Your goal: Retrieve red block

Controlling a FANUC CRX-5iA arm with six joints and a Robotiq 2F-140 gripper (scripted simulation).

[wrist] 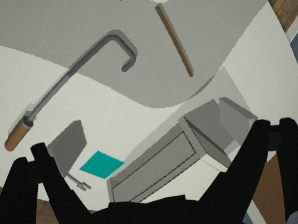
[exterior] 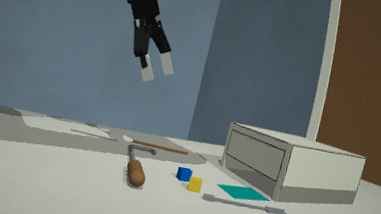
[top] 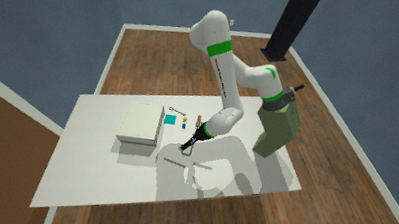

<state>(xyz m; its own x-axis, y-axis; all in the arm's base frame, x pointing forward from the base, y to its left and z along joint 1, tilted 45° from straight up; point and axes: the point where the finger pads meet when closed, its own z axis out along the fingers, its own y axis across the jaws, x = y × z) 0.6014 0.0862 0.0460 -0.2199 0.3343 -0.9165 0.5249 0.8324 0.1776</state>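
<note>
My hand is 300 mm to the left of the yellow cube, 210 mm above it and 40 mm past it. Round my hand: thin wooden stick: 220 mm below, 100 mm ahead, 60 mm to the left; then hooked tool: 210 mm below, 150 mm to the right, 70 mm behind; then grey rod: 220 mm below, 130 mm to the left, 100 mm behind.
</note>
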